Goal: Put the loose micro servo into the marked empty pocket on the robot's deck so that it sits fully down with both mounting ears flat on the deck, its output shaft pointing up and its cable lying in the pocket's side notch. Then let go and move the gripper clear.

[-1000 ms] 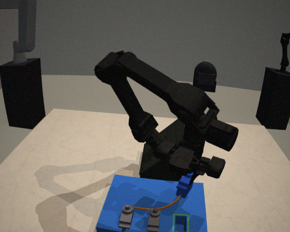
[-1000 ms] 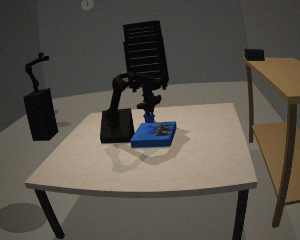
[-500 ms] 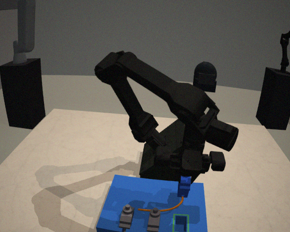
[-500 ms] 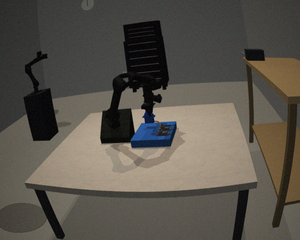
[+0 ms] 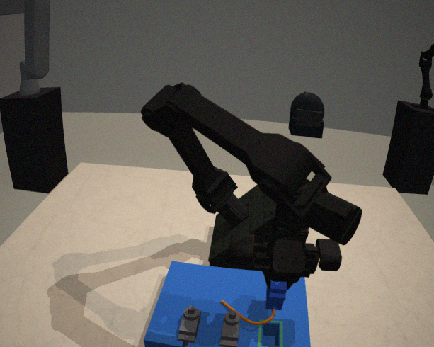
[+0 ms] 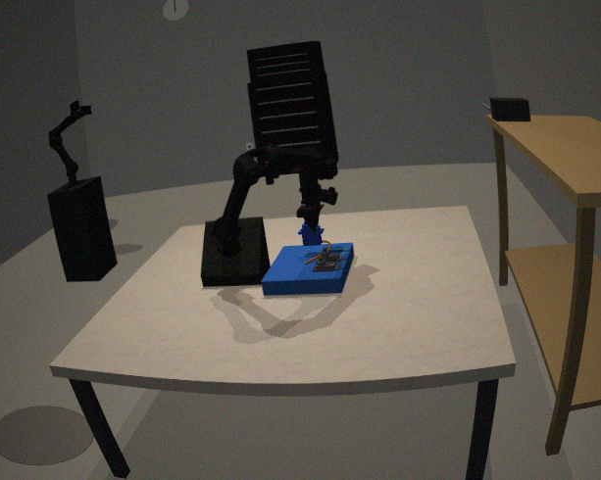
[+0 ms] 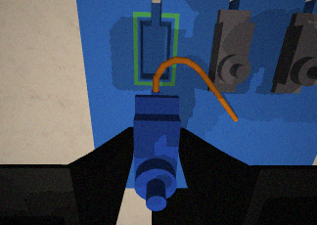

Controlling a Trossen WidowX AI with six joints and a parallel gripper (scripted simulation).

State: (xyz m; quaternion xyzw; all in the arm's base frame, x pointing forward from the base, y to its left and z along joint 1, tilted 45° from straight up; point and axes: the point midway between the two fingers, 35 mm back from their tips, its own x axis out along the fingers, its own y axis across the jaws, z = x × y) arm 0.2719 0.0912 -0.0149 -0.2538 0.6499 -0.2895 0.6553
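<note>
Now: gripper tip 60 mm past the deck, 70 mm to the left of it and 100 mm above it.
</note>
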